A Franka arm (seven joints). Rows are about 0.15 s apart.
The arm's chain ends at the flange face. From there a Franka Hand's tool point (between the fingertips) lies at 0.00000 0.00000 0.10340 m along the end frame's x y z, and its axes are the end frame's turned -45 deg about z.
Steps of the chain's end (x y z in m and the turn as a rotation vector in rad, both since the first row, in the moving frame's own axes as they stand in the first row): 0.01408, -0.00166, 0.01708, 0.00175, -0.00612, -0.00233; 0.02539, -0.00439, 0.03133, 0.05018, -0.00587, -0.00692; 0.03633, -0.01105, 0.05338, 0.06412, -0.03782, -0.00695; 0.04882, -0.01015, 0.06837, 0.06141, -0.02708, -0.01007; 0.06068, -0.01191, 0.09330, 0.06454, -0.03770, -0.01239
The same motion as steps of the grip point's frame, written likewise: 0.01081, 0.00821, 0.01708, 0.00556, -0.00309, -0.00233; 0.02428, 0.01074, 0.03120, 0.03963, 0.03133, -0.00692; 0.03540, 0.01042, 0.05309, 0.07208, 0.01860, -0.00695; 0.04417, 0.02087, 0.06814, 0.06257, 0.02427, -0.01007; 0.05324, 0.02701, 0.09301, 0.07229, 0.01898, -0.01239
